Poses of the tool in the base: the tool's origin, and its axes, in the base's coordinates. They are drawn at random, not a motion.
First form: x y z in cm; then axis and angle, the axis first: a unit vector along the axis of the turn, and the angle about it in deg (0 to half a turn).
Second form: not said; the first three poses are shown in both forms.
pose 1, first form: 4.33 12.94 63.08 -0.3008 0.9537 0.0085 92.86
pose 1, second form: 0.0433 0.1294 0.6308 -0.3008 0.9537 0.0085 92.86
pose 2, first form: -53.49 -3.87 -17.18 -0.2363 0.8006 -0.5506 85.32
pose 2, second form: -0.5349 -0.0387 -0.1718 -0.2363 0.8006 -0.5506 85.32
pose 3, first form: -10.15 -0.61 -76.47 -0.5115 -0.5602 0.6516 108.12
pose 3, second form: -0.1015 -0.0061 -0.7647 -0.5115 -0.5602 0.6516 108.12
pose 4, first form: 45.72 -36.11 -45.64 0.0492 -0.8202 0.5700 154.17
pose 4, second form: 0.4572 -0.3611 -0.4564 0.0492 -0.8202 0.5700 154.17
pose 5, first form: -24.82 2.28 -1.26 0.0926 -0.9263 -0.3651 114.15
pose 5, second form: -0.2482 0.0228 -0.0126 0.0926 -0.9263 -0.3651 114.15
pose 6, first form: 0.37 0.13 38.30 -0.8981 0.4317 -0.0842 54.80
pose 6, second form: 0.0037 0.0013 0.3830 -0.8981 0.4317 -0.0842 54.80
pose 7, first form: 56.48 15.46 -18.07 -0.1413 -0.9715 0.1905 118.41
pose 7, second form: 0.5648 0.1546 -0.1807 -0.1413 -0.9715 0.1905 118.41
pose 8, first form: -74.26 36.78 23.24 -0.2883 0.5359 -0.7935 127.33
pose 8, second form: -0.7426 0.3678 0.2324 -0.2883 0.5359 -0.7935 127.33
